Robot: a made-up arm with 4 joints. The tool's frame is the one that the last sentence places.
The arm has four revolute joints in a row. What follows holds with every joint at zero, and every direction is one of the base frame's. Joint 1 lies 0.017 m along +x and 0.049 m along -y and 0.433 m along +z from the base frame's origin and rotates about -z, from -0.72 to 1.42 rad. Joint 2 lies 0.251 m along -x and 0.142 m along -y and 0.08 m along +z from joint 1 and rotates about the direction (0.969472, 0.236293, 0.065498), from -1.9 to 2.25 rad. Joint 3 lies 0.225 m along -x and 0.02 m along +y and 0.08 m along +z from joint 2 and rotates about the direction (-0.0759, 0.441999, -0.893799), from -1.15 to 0.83 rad. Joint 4 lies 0.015 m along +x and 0.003 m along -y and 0.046 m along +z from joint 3 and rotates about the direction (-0.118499, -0.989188, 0.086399), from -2.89 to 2.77 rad. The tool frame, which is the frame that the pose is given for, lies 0.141 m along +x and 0.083 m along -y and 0.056 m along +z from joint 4; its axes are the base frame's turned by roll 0.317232, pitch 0.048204 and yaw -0.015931 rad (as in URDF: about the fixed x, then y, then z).
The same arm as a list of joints. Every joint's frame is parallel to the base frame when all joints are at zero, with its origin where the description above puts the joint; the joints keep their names.
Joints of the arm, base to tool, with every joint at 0 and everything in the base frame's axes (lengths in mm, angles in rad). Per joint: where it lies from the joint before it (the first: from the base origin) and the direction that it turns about. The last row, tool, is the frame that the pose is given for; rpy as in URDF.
joint 1: offset 17.0 -49.0 433.0 axis -z
joint 2: offset -251.0 -142.0 80.0 axis 0.969472 0.236293 0.065498
joint 3: offset -225.0 20.0 80.0 axis -0.0759 0.441999 -0.893799
joint 4: offset 15.0 -3.0 46.0 axis -0.118499 -0.989188 0.086399
tool: offset 141.0 -83.0 56.0 rpy 0.3172 0.0482 -0.0159
Joint limits (rad, base to tool): -0.7200..1.4200 -1.9000..2.2500 -1.1500..0.8300 -2.8900..2.7700

